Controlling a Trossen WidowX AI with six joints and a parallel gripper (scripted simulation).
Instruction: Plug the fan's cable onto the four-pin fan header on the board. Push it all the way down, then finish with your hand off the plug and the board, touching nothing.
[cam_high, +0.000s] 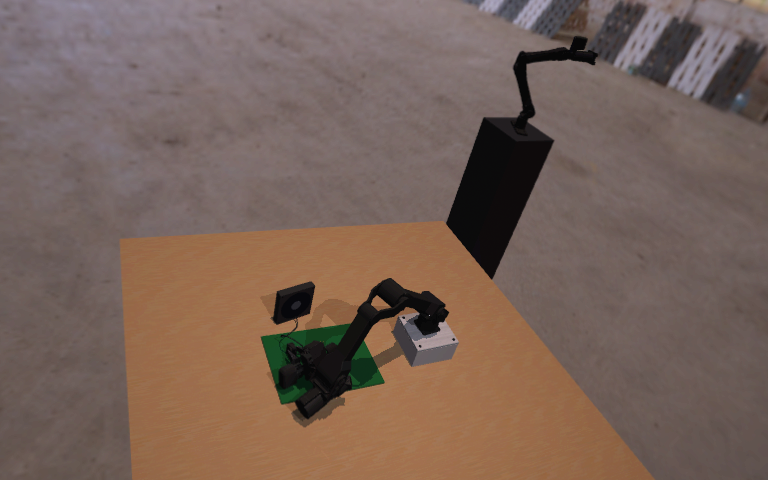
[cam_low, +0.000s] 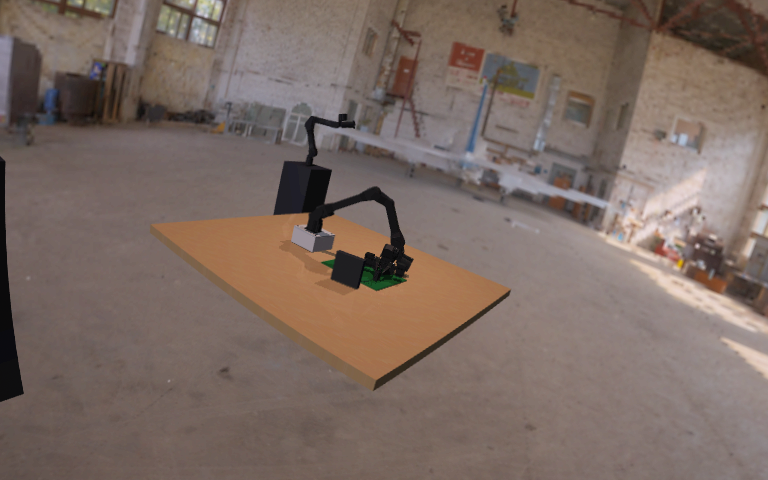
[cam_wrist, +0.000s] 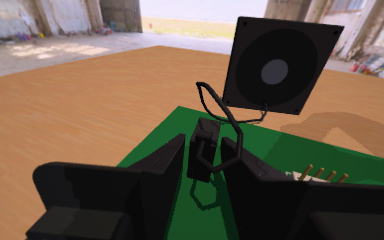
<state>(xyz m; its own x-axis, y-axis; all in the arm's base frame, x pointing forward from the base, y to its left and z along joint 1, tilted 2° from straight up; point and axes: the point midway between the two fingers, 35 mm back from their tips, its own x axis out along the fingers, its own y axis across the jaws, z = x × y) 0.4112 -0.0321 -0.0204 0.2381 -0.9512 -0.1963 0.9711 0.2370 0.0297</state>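
My gripper tip is 10 mm above the black plug. From my gripper tip the other things lie so: black fan: 150 mm to the right, 60 mm behind, 20 mm above; then green board: 80 mm behind, 50 mm below, 30 mm to the left.
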